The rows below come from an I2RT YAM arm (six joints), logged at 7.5 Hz.
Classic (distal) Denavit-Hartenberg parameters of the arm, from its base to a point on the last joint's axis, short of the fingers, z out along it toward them. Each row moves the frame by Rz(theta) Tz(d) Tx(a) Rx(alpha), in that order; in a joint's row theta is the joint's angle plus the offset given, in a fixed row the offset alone. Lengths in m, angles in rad.
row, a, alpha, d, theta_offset
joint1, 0.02, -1.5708, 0.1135, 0
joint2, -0.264, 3.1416, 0, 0
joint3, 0.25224, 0, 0, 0.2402
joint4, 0.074, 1.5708, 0, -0.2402
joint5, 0, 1.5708, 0, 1.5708
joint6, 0, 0, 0.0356, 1.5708
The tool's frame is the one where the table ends.
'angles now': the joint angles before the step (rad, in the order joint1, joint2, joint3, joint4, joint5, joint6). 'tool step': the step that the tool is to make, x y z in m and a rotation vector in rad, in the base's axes. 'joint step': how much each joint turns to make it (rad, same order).
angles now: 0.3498 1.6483 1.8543 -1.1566 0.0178 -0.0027
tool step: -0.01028 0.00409 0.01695 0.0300 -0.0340 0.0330
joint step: 0.0205 -0.0180 0.0438 -0.0194 -0.0204 -0.0004
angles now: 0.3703 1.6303 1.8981 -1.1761 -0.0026 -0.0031
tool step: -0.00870 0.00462 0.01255 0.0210 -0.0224 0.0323
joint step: 0.0218 -0.0100 0.0380 -0.0194 -0.0153 -0.0012
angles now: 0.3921 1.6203 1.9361 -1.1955 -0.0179 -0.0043
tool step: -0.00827 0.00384 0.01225 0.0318 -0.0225 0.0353
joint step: 0.0185 -0.0093 0.0369 -0.0131 -0.0265 0.0006
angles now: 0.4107 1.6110 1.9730 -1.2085 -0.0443 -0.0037
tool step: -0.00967 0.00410 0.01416 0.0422 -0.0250 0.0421
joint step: 0.0210 -0.0086 0.0455 -0.0138 -0.0351 0.0036
